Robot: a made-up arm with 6 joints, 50 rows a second.
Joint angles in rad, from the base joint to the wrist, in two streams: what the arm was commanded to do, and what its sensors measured. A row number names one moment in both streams.
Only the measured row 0 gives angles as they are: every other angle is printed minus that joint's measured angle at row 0.
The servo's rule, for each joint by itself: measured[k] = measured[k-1] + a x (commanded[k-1-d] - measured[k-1]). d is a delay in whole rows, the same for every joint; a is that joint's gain. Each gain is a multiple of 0.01, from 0.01 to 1. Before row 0 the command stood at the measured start. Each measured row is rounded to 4 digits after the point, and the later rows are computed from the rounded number. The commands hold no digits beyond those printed.
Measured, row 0:
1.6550, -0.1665, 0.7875, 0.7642, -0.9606, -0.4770
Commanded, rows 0 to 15:
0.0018, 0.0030, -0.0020, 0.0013, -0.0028, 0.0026
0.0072, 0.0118, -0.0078, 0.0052, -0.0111, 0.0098
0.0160, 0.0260, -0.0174, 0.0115, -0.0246, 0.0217
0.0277, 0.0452, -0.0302, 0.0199, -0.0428, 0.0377
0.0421, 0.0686, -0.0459, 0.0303, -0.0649, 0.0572
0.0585, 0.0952, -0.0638, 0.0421, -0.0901, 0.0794
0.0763, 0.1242, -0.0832, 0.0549, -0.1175, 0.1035
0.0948, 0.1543, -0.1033, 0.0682, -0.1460, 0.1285
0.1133, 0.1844, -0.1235, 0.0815, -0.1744, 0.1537
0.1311, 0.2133, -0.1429, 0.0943, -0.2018, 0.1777
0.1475, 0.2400, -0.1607, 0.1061, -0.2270, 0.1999
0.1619, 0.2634, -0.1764, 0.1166, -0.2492, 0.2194
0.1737, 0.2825, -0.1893, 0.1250, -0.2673, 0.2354
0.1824, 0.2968, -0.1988, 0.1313, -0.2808, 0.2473
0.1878, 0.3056, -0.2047, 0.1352, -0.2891, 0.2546
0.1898, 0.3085, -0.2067, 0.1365, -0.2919, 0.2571
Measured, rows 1 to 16:
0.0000, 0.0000, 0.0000, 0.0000, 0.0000, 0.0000
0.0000, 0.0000, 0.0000, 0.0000, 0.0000, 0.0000
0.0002, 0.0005, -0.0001, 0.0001, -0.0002, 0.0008
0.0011, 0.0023, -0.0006, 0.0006, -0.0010, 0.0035
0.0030, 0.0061, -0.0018, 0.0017, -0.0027, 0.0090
0.0062, 0.0124, -0.0038, 0.0035, -0.0055, 0.0176
0.0109, 0.0214, -0.0067, 0.0062, -0.0097, 0.0295
0.0171, 0.0332, -0.0107, 0.0098, -0.0153, 0.0445
0.0248, 0.0478, -0.0158, 0.0143, -0.0225, 0.0622
0.0339, 0.0648, -0.0219, 0.0197, -0.0311, 0.0821
0.0442, 0.0839, -0.0290, 0.0259, -0.0411, 0.1036
0.0555, 0.1046, -0.0370, 0.0327, -0.0523, 0.1258
0.0675, 0.1263, -0.0457, 0.0400, -0.0645, 0.1480
0.0798, 0.1482, -0.0548, 0.0477, -0.0774, 0.1694
0.0920, 0.1697, -0.0642, 0.0554, -0.0907, 0.1892
0.1038, 0.1900, -0.0736, 0.0630, -0.1040, 0.2066
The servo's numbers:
d 2
a 0.13 0.16 0.07 0.10 0.07 0.30

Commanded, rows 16 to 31:
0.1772, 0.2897, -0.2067, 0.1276, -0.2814, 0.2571
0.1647, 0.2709, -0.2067, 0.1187, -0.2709, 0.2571
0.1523, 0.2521, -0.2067, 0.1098, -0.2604, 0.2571
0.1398, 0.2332, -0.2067, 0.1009, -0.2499, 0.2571
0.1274, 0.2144, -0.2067, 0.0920, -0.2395, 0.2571
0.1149, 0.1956, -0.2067, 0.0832, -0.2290, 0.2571
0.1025, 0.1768, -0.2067, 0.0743, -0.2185, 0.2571
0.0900, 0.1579, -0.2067, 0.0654, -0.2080, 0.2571
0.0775, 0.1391, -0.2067, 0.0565, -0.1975, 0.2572
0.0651, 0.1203, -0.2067, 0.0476, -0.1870, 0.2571
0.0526, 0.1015, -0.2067, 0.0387, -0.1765, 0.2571
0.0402, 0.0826, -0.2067, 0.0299, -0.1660, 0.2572
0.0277, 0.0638, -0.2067, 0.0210, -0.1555, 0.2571
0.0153, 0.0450, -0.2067, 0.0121, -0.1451, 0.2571
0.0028, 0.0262, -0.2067, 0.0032, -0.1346, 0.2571
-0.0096, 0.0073, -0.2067, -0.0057, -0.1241, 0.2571
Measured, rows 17 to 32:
0.1147, 0.2085, -0.0828, 0.0702, -0.1170, 0.2210
0.1245, 0.2245, -0.0915, 0.0768, -0.1292, 0.2318
0.1314, 0.2349, -0.0996, 0.0819, -0.1399, 0.2394
0.1357, 0.2407, -0.1071, 0.0856, -0.1491, 0.2447
0.1379, 0.2425, -0.1141, 0.0880, -0.1569, 0.2484
0.1381, 0.2410, -0.1206, 0.0893, -0.1634, 0.2510
0.1367, 0.2367, -0.1266, 0.0896, -0.1687, 0.2528
0.1339, 0.2301, -0.1322, 0.0890, -0.1729, 0.2541
0.1298, 0.2216, -0.1374, 0.0875, -0.1761, 0.2550
0.1246, 0.2114, -0.1423, 0.0853, -0.1783, 0.2556
0.1185, 0.1998, -0.1468, 0.0824, -0.1796, 0.2561
0.1116, 0.1871, -0.1510, 0.0789, -0.1801, 0.2564
0.1039, 0.1734, -0.1549, 0.0749, -0.1798, 0.2566
0.0956, 0.1589, -0.1585, 0.0704, -0.1788, 0.2568
0.0868, 0.1437, -0.1619, 0.0655, -0.1772, 0.2569
0.0775, 0.1279, -0.1650, 0.0602, -0.1750, 0.2570

